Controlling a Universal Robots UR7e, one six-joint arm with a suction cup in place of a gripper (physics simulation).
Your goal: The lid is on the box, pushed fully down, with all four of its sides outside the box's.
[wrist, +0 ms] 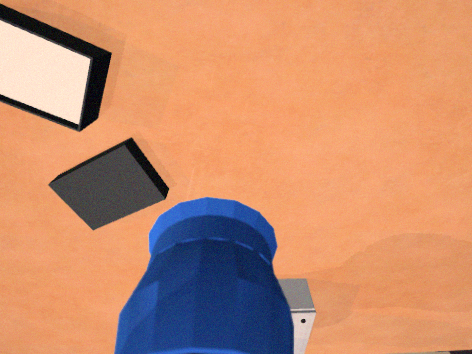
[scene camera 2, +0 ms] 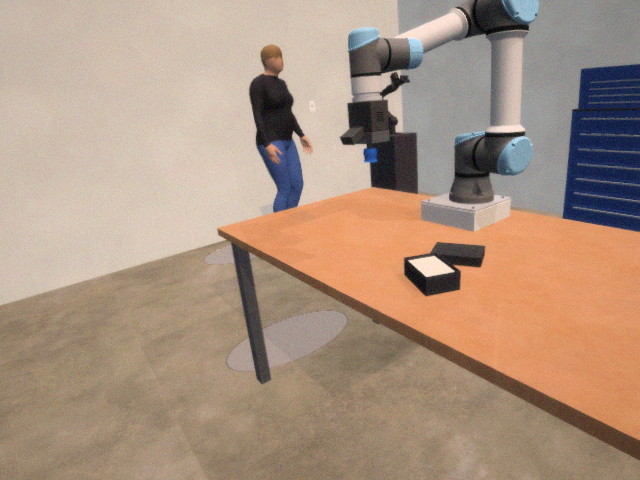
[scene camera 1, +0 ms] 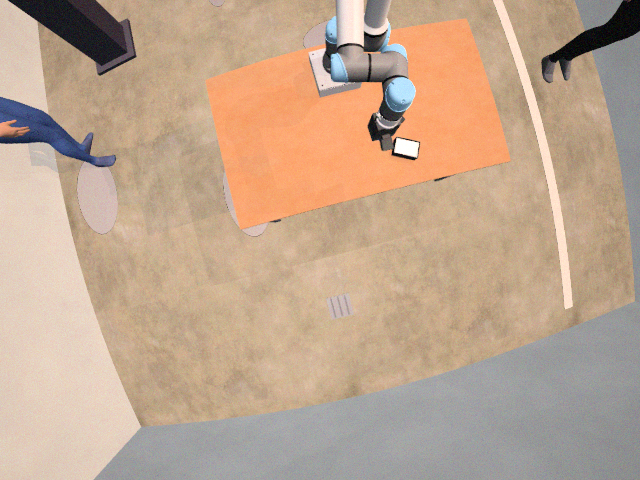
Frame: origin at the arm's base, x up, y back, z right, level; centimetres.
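Seen in the pictures: end effector, tool point: [wrist: 213, 250] [scene camera 2: 370, 161]; arm's base, origin of the base link: [scene camera 2: 471, 198].
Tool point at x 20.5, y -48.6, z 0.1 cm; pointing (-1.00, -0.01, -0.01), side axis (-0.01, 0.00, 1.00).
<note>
Offsets run from my tool point to a thing's top centre. Level surfaces: height alone.
The box @[dx -22.7, dy -2.2, dz -20.5 cm] [scene camera 1: 406, 148] [scene camera 2: 439, 283] [wrist: 103, 85] is black and stands on the table with a white face showing inside its rim. The lid @[dx -24.8, dy +13.9, dz -17.3 cm] [scene camera 2: 459, 253] [wrist: 109, 186] is a dark, flat, closed-topped piece lying on the table beside the box, on the side towards the robot base. It is turned at an angle to the box; in scene camera 1 the arm hides it. My gripper, a blue suction cup [scene camera 2: 370, 156] [wrist: 212, 220], hangs high above the table with nothing on it, off to the side of the lid. The suction is off.
The orange table @[dx -27.5 cm] [scene camera 1: 289, 155] [scene camera 2: 542, 320] carries the grey robot base block [scene camera 1: 338, 87] [scene camera 2: 449, 212] [wrist: 299, 295] behind the lid. A person [scene camera 2: 272, 108] stands beyond the table, near a dark pillar [scene camera 2: 405, 162]. A blue drawer cabinet [scene camera 2: 602, 165] stands behind at the right.
</note>
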